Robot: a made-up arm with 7 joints.
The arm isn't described. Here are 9 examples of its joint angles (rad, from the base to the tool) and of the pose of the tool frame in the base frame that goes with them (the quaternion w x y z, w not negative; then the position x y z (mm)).
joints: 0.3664 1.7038 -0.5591 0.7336 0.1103 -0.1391 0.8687
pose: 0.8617 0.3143 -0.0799 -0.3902 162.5 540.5 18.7
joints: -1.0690 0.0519 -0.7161 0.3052 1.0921 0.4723 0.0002
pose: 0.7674 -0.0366 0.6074 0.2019 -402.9 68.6 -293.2
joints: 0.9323 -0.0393 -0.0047 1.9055 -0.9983 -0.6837 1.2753
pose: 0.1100 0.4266 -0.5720 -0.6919 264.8 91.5 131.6
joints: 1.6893 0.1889 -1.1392 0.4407 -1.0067 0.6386 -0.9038
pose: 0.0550 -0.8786 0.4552 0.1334 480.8 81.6 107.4
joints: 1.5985 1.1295 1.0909 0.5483 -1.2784 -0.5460 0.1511
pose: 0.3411 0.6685 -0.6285 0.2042 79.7 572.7 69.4
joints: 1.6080 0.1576 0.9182 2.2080 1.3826 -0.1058 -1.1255
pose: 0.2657 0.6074 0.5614 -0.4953 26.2 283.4 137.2
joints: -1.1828 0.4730 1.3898 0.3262 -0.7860 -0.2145 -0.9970
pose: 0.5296 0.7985 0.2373 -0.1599 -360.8 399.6 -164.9
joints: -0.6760 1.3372 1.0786 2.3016 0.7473 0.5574 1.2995
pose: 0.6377 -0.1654 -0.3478 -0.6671 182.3 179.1 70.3
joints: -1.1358 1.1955 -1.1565 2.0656 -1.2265 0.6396 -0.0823
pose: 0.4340 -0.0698 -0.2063 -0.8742 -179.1 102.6 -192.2
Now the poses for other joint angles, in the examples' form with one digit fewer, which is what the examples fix.
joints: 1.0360 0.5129 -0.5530 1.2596 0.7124 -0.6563 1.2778
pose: 0.105 -0.226 -0.726 -0.641 408 129 21
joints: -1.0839 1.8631 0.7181 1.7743 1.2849 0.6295 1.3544
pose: 0.754 -0.507 -0.031 -0.417 292 209 -78
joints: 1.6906 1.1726 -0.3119 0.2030 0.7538 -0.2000 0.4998
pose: 0.390 0.182 -0.874 0.224 202 552 78
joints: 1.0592 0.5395 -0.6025 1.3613 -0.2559 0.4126 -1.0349
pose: 0.255 0.585 -0.764 0.093 392 111 38
